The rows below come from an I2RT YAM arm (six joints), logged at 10 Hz.
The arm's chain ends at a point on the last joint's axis. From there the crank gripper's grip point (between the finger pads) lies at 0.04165 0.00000 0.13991 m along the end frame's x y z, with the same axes.
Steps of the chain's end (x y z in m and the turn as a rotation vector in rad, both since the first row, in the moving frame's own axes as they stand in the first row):
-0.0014, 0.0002, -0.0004, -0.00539, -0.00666, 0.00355
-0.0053, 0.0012, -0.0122, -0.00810, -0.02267, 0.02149
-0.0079, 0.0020, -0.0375, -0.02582, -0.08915, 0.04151
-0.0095, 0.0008, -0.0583, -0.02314, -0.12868, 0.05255
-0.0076, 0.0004, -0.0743, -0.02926, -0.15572, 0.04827
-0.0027, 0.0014, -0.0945, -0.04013, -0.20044, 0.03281
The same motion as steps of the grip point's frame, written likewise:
-0.0023, 0.0011, -0.0001, -0.00539, -0.00666, 0.00355
-0.0085, 0.0032, -0.0113, -0.00810, -0.02267, 0.02149
-0.0206, 0.0071, -0.0344, -0.02582, -0.08915, 0.04151
-0.0279, 0.0058, -0.0542, -0.02314, -0.12868, 0.05255
-0.0299, 0.0060, -0.0696, -0.02926, -0.15572, 0.04827
-0.0315, 0.0080, -0.0892, -0.04013, -0.20044, 0.03281

